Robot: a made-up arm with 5 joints.
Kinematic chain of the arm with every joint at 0, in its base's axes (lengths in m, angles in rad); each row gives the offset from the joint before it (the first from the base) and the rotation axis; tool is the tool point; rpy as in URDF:
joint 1: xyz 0 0 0.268 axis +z
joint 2: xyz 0 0 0 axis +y
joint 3: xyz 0.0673 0 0.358 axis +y
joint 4: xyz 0.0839 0 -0.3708 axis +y
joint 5: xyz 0.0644 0 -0.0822 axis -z
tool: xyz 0 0 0 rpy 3.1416 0 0
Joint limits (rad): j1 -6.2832..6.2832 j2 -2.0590..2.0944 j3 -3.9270..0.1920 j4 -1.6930..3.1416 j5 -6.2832..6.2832
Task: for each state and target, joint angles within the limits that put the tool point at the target. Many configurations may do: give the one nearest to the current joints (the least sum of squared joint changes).
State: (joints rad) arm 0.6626 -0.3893 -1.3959 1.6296 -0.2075
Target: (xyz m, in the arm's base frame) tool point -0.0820 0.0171 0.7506
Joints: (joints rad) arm -0.2056 -1.2973 -1.2359 1.9295 -0.2075
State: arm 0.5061 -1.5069 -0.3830 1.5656 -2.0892
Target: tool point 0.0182 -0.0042 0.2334
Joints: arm -0.2268 -1.1907 0.1920 1.9649 -2.0892
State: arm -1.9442 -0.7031 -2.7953 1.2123 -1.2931
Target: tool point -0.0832 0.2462 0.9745
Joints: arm -1.2449 -0.8802 -2.3331 1.6626 -1.2931
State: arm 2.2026 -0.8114 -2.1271 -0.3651 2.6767
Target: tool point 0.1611 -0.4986 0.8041
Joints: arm 1.8833 -1.3490 -1.8021 -0.6874 2.6767
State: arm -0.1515 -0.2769 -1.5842 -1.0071 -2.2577
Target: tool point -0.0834 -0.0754 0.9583
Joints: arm 0.7351 -0.7568 -1.6768 -1.1412 -2.2577
